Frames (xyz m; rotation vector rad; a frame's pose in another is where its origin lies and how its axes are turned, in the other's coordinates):
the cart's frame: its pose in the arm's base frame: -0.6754 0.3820 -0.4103 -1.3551 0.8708 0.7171
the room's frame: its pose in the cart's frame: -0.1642 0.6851 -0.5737 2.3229 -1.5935 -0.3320
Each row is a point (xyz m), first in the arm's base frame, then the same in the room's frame.
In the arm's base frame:
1: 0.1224 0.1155 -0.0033
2: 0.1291 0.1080 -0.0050
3: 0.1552 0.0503 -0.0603
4: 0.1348 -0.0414 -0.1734
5: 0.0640 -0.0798 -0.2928
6: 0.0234 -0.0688 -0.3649
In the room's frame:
1: 1.5725 0.4840 -0.2684
2: 1.5797 0.4788 -0.2634
3: 1.6030 0.4029 -0.2354
4: 1.5751 0.2664 -0.1886
5: 1.4901 0.1503 -0.1833
6: 1.4364 0.0931 -0.2118

